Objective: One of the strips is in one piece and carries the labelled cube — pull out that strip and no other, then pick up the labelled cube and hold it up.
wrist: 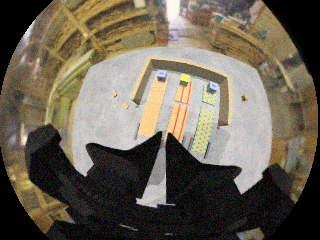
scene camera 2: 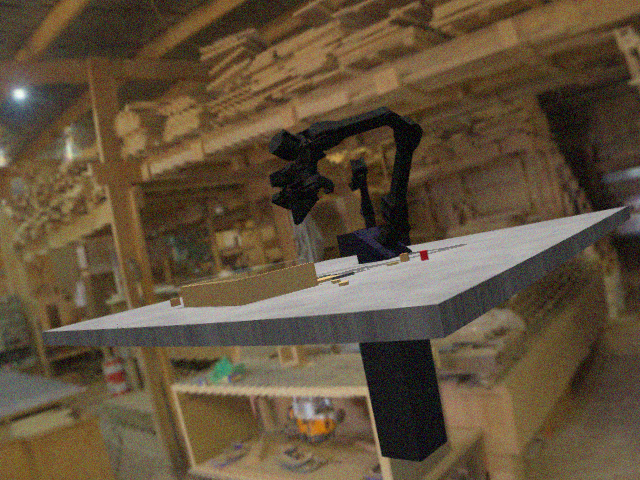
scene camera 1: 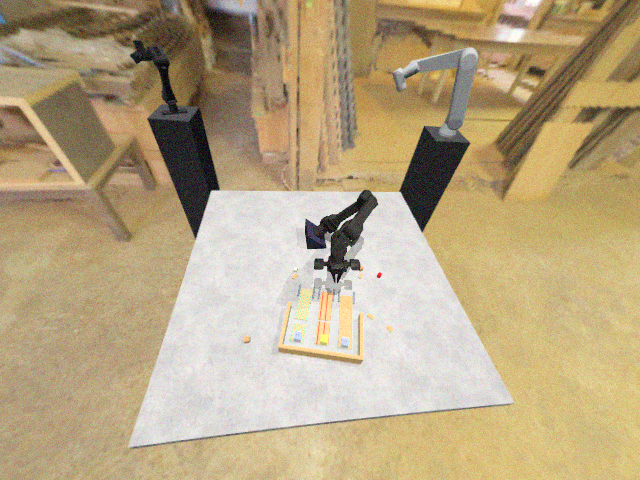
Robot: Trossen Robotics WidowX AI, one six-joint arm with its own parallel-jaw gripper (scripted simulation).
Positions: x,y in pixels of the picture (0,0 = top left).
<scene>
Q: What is my gripper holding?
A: Nothing.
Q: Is my gripper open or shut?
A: Shut.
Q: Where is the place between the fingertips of my gripper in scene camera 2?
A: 297,223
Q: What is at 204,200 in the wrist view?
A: My gripper.
</scene>
